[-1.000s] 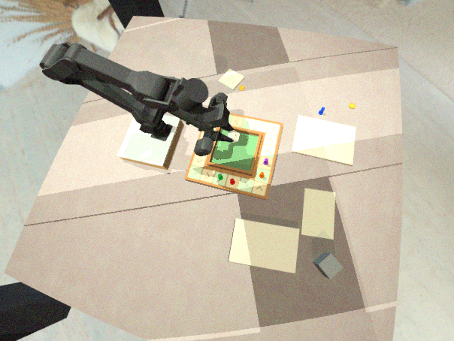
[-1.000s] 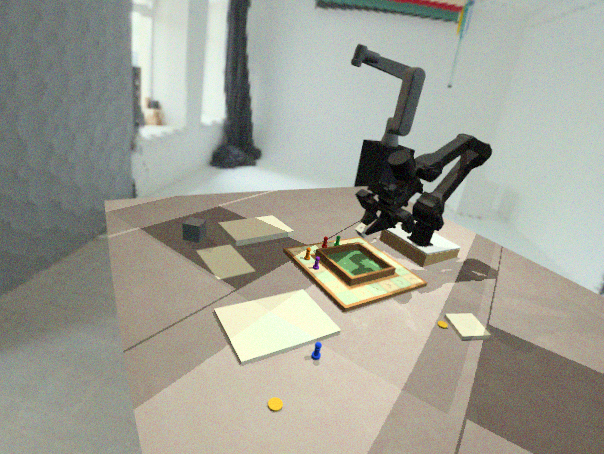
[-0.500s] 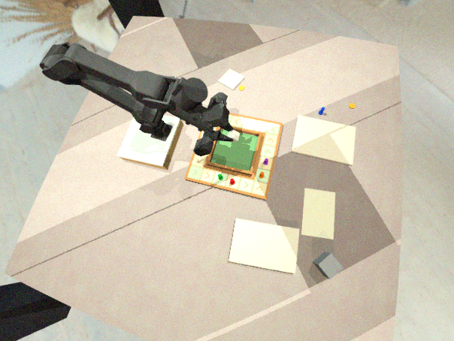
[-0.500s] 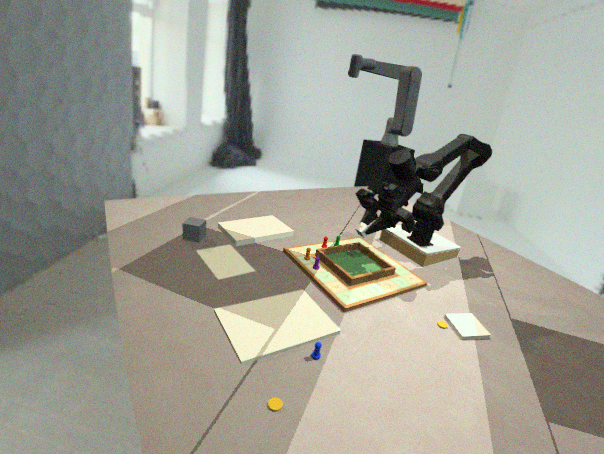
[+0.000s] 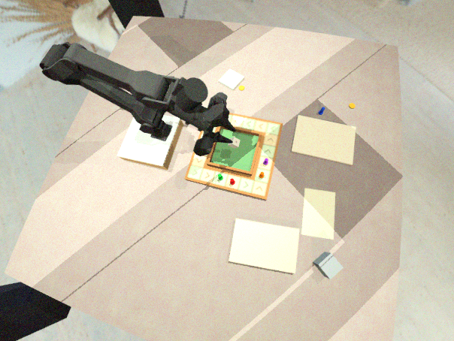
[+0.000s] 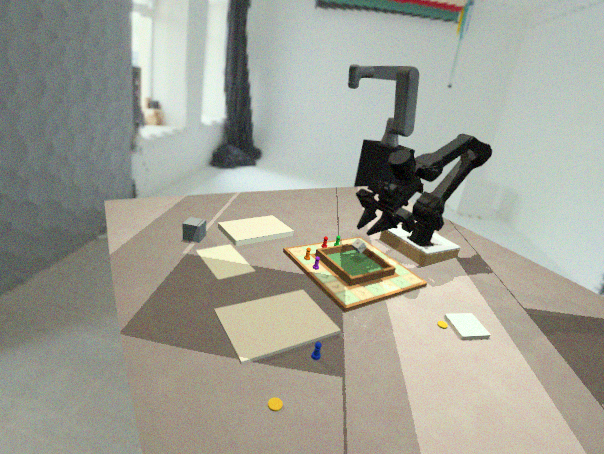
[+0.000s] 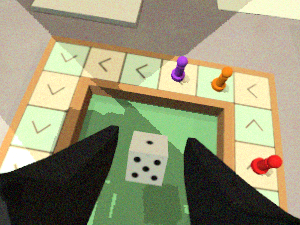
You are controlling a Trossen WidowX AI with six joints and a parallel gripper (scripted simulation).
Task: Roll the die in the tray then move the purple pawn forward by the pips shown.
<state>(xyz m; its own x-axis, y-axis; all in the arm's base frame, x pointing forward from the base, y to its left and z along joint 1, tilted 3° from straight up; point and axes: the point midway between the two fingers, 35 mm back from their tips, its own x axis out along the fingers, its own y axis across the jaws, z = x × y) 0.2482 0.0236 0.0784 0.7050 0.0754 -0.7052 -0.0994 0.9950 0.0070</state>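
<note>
My gripper tip is now 40 mm above the die. From my gripper tip the other things lie so: purple pawn (110 mm ahead, 90 mm below, 10 mm to the right); then green tray (110 mm below); then green pawn (110 mm to the right, 90 mm below, 10 mm behind).
</note>
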